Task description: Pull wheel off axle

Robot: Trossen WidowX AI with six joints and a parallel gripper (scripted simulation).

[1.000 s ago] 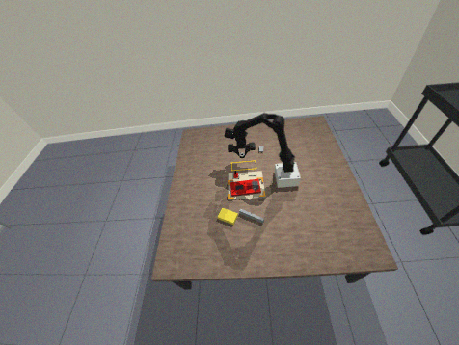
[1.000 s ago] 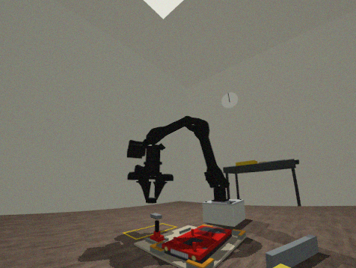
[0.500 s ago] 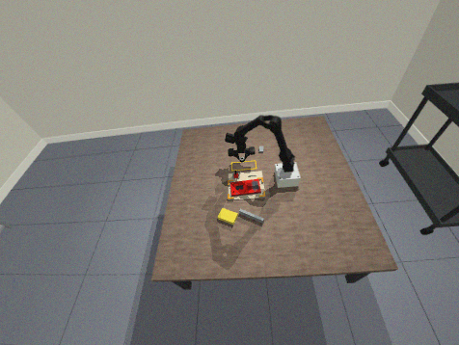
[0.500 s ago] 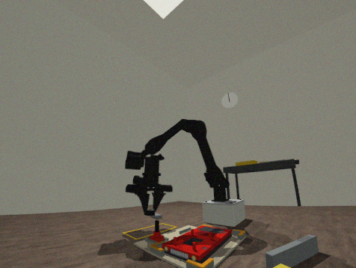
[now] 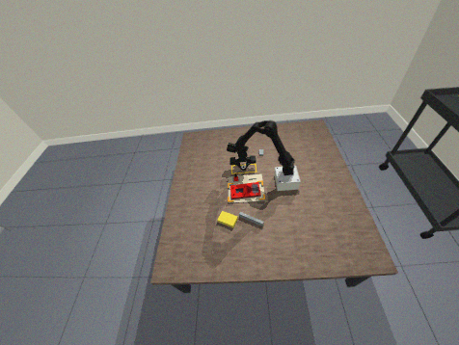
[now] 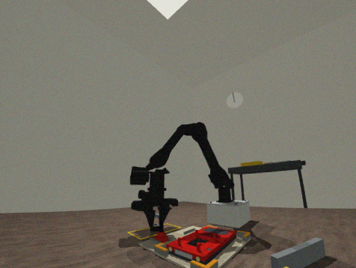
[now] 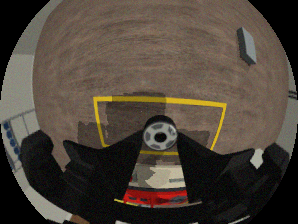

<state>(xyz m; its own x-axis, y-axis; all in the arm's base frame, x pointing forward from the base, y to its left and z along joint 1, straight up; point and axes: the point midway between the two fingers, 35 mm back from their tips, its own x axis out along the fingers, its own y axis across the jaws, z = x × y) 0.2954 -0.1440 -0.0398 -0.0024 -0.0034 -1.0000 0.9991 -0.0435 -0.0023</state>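
Right now my gripper tip is right at the black wheel. Also, from my gripper tip: yellow block (42 cm to the left, 14 cm ahead); upright axle (10 cm to the left, 6 cm ahead, 2 cm above); grey block (16 cm behind, 15 cm to the right).
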